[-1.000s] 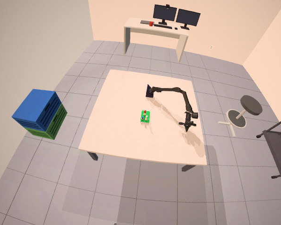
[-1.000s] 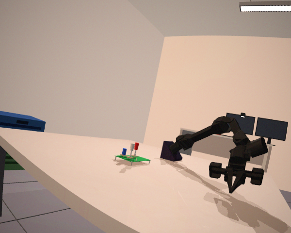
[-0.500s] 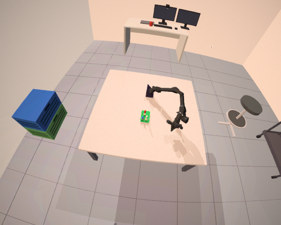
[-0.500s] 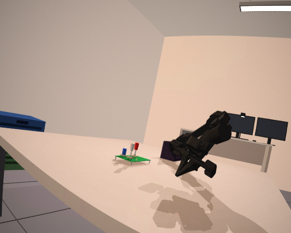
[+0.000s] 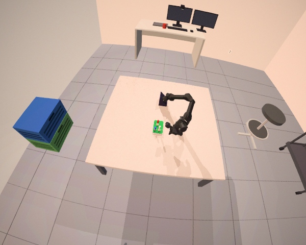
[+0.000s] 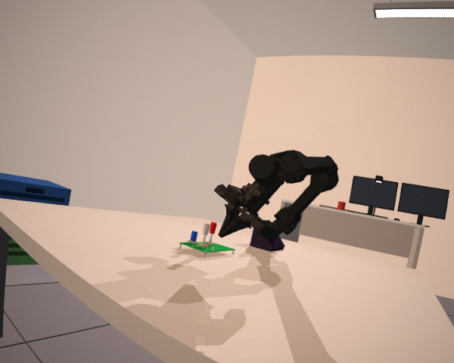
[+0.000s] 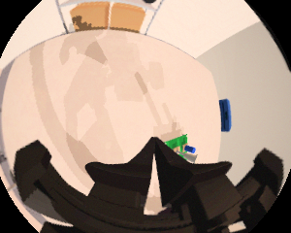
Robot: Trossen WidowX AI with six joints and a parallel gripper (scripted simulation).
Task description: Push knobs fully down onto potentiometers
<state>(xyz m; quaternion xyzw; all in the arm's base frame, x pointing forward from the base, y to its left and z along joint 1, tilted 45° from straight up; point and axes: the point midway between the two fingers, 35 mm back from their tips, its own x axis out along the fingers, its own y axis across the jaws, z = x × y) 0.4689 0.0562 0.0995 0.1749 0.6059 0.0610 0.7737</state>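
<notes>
The white knob is 100 mm to the right of my gripper tip and 70 mm behind it. Also, from my gripper tip: red knob: 130 mm behind, 120 mm to the right, 10 mm below.
</notes>
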